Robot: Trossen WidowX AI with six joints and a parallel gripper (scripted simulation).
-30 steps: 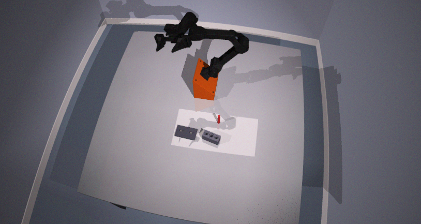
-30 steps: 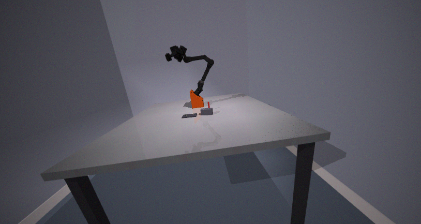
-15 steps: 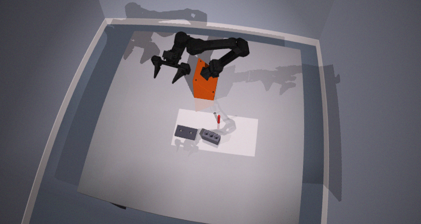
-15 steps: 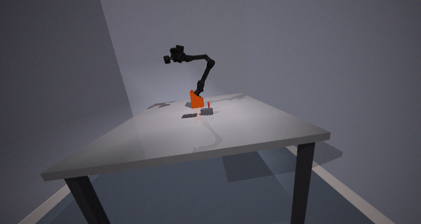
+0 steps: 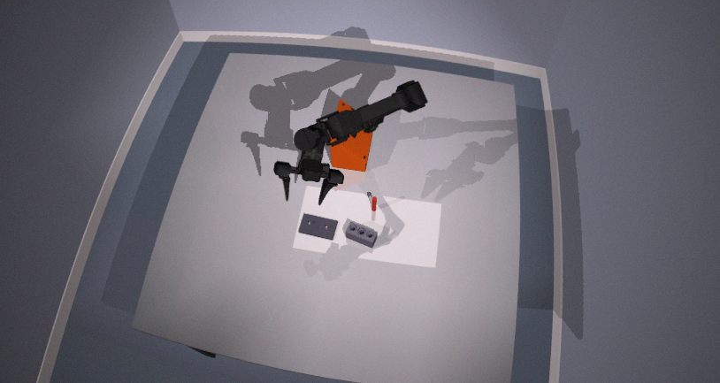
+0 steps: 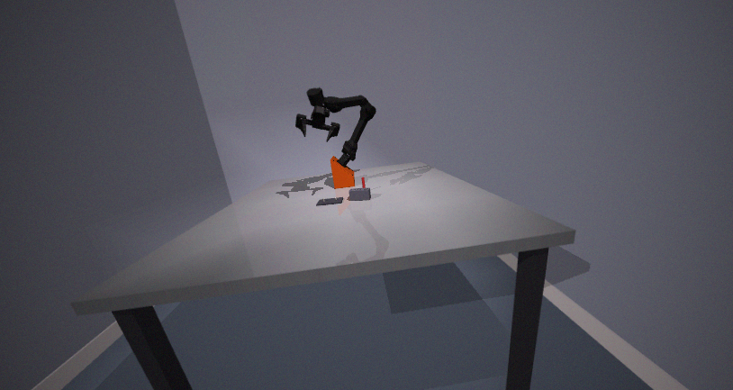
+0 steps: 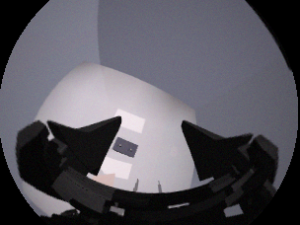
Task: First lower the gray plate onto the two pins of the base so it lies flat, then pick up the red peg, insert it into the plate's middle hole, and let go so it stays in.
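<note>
Now: gripper tip 7 cm past the gray plate, 15 cm to the right of it and 27 cm above it. The rest, counted from my gripper tip: red peg 18 cm behind, 16 cm to the left, 27 cm below.
</note>
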